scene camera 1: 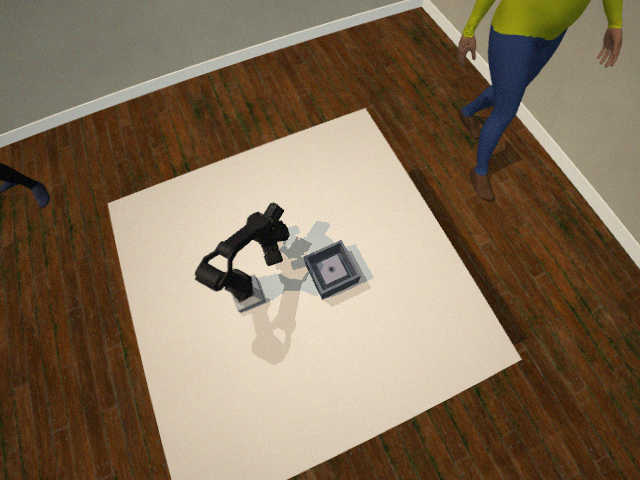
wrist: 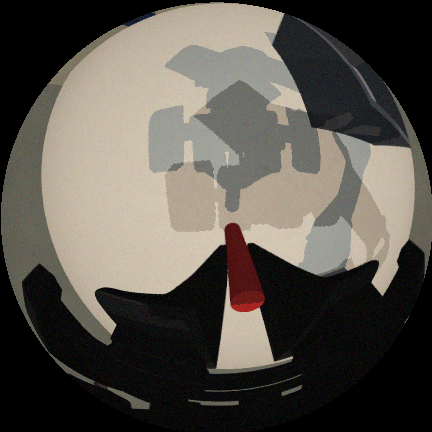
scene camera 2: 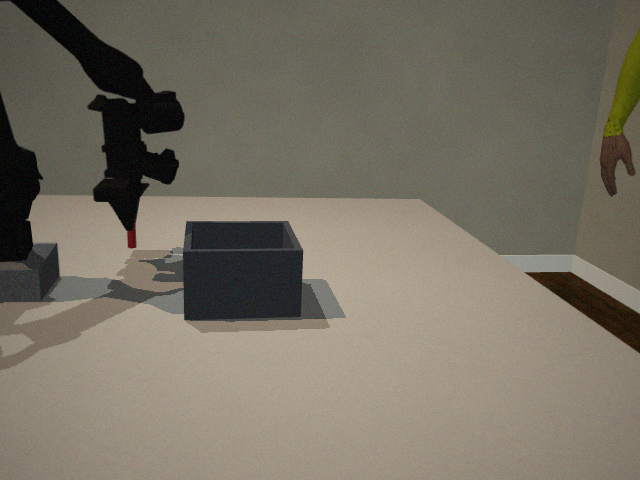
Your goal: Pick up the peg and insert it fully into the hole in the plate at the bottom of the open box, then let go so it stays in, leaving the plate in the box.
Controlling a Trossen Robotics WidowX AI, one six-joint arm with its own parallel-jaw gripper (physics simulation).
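Frame: origin at the arm's base, x ahead, y right, z down, level; centimetres.
Where they show: gripper, fingertip midpoint: (scene camera 1: 271,247) (wrist: 236,249) (scene camera 2: 130,228); arm's base at its link origin: (scene camera 1: 243,291) (scene camera 2: 5,253).
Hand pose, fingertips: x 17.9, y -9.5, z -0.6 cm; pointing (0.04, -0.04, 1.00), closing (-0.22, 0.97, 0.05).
Observation:
Things, the pixels of their top centre, and the offset from my fingertips. Level surfaces: height alone.
- red peg at its top centre: (wrist: 242,303) (scene camera 2: 130,201) dx +0.1, dy +0.1, dz -4.7 cm
- open dark box at its top centre: (scene camera 2: 240,234) (scene camera 1: 331,266) dx +15.1, dy +20.5, dz -4.0 cm
- pale plate at its top centre: (scene camera 1: 331,268) dx +15.1, dy +20.5, dz -0.3 cm
- pale table top at its surface level: dz +5.8 cm
The red peg (scene camera 2: 131,239) (wrist: 242,280) is upright between the black fingers. Its lower end sticks out below the fingertips, slightly above the table, apart from its shadow. My gripper (scene camera 1: 272,256) (scene camera 2: 130,225) (wrist: 236,249) is shut on the peg and points down, left of the box in both scene views. The open dark box (scene camera 1: 341,287) (scene camera 2: 242,284) (wrist: 335,85) stands on the table; in the wrist view part of it shows at the upper right. The pale plate (scene camera 1: 338,277) lies at its bottom with a dark round hole (scene camera 1: 331,269) near the middle. The peg is hidden in scene camera 1.
The arm's grey base (scene camera 1: 251,301) (scene camera 2: 23,281) stands left of the box. The box walls rise between the gripper and the plate. The pale table top (scene camera 1: 361,372) (scene camera 2: 413,372) carries arm and box shadows. A person (scene camera 1: 509,87) in yellow and blue stands beyond the table.

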